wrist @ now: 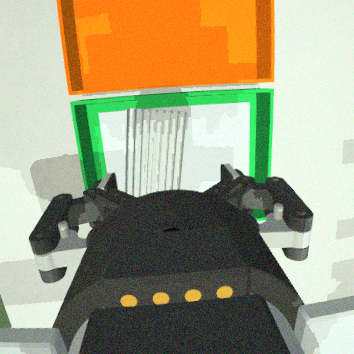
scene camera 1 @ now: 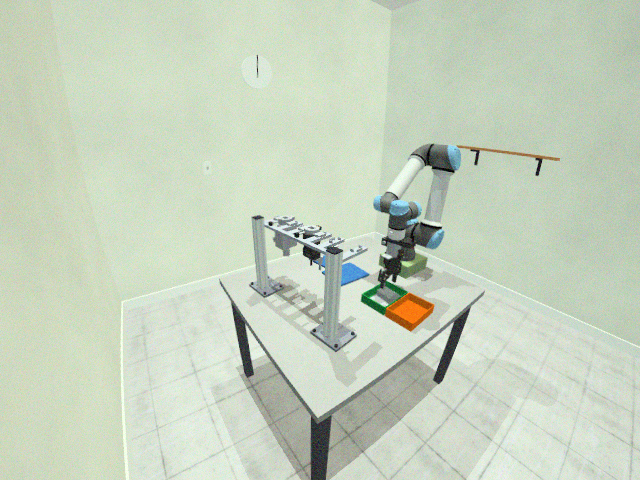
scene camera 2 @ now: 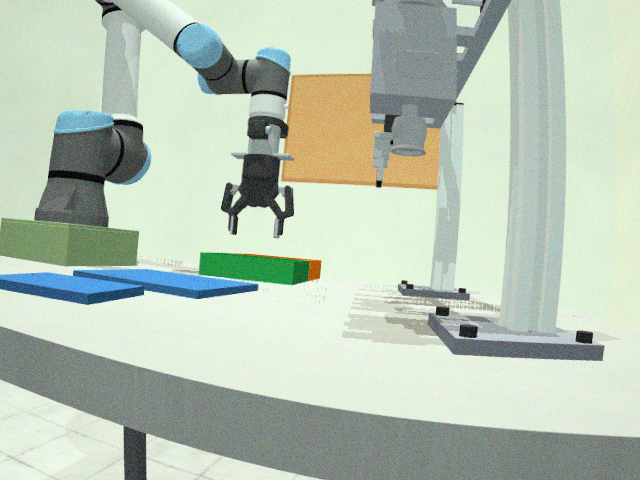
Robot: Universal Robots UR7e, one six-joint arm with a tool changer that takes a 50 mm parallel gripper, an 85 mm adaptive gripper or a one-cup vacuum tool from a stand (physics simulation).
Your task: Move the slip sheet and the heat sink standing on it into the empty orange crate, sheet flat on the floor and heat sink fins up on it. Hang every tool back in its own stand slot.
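Places are measured from the arm's base along level axes (x left, y back, z up), in metres.
Pixels of known places: end effector, tool point: (scene camera 2: pixel 263 149); arm's base, origin of the base link: (scene camera 2: pixel 71 224).
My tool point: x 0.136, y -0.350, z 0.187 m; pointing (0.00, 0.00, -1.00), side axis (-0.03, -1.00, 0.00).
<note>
For each thing: its top centre in the pictures, then the offset to it from my tool point.
- green crate, middle of its top: (wrist: pixel 172 89) (scene camera 2: pixel 267 256) (scene camera 1: pixel 397 299) dx +0.070, dy -0.012, dz -0.218 m
- white slip sheet, middle of its top: (wrist: pixel 177 156) (scene camera 1: pixel 383 299) dx -0.003, dy -0.012, dz -0.256 m
- grey heat sink, middle of its top: (wrist: pixel 153 162) (scene camera 1: pixel 388 292) dx +0.002, dy +0.013, dz -0.226 m
- grey vacuum tool, middle of its top: (scene camera 1: pixel 284 216) dx -0.424, dy -0.273, dz +0.103 m
- dark gripper tool, middle of its top: (scene camera 1: pixel 312 226) dx -0.235, dy -0.264, dz +0.103 m
The green crate (scene camera 1: pixel 373 305) (scene camera 2: pixel 248 267) (wrist: pixel 262 140) holds the white slip sheet (wrist: pixel 220 130). The grey heat sink (scene camera 1: pixel 386 295) (wrist: pixel 155 150) stands on the sheet, fins up, left of the sheet's middle in the wrist view. The orange crate (scene camera 1: pixel 399 317) (scene camera 2: pixel 314 270) (wrist: pixel 165 45) is empty and stands beside the green one. My black adaptive gripper (scene camera 1: pixel 388 282) (scene camera 2: pixel 255 234) (wrist: pixel 169 176) is open with nothing between its fingers. It hangs above the green crate, pointing down, and its body hides the near end of the heat sink in the wrist view.
The tool stand (scene camera 1: pixel 333 294) (scene camera 2: pixel 532 155) holds a grey vacuum tool (scene camera 1: pixel 285 241) (scene camera 2: pixel 413 67) and a dark gripper tool (scene camera 1: pixel 311 252). Flat blue plates (scene camera 1: pixel 346 273) (scene camera 2: pixel 165 281) lie on the table. The arm's base stands on an olive-green block (scene camera 1: pixel 413 266) (scene camera 2: pixel 103 245).
</note>
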